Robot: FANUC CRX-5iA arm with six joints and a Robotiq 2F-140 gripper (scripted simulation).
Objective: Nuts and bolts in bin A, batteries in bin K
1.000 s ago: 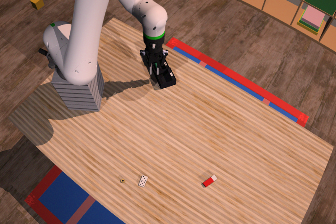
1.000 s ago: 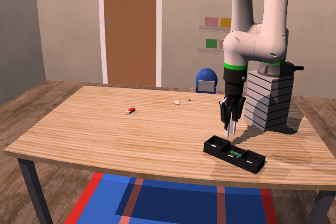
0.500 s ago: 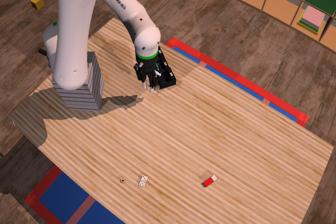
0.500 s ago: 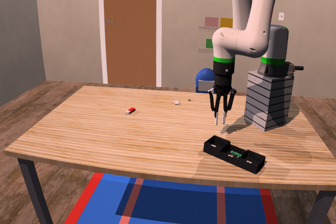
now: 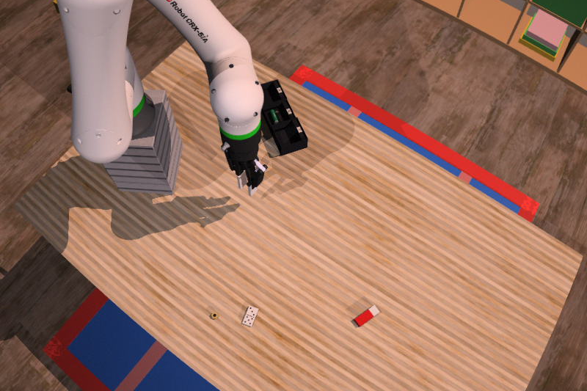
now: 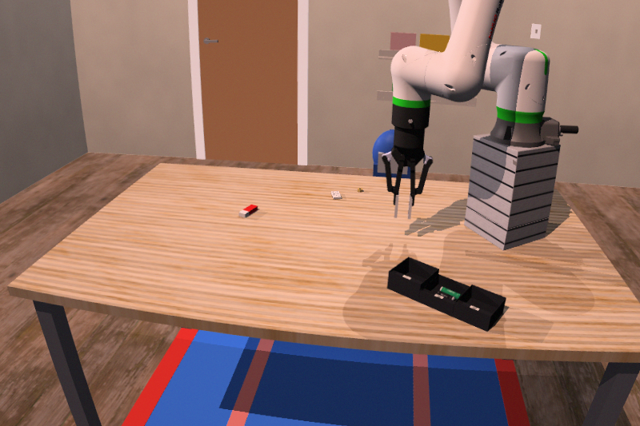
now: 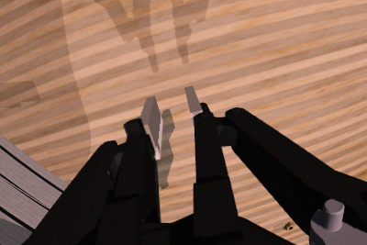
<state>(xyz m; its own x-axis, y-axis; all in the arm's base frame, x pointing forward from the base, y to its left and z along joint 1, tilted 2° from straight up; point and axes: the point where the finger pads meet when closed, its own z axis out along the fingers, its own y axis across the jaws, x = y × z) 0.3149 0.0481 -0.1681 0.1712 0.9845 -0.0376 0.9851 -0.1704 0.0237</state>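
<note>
Right now the brass nut is 330 mm to the right of my hand, 100 mm below it and 90 mm ahead of it. Round my hand: dark battery 280 mm to the left, 90 mm below, 60 mm behind; then green battery 280 mm to the left, 90 mm below, 70 mm behind; then three joined black bins 290 mm to the left, 80 mm below, 60 mm behind.
</note>
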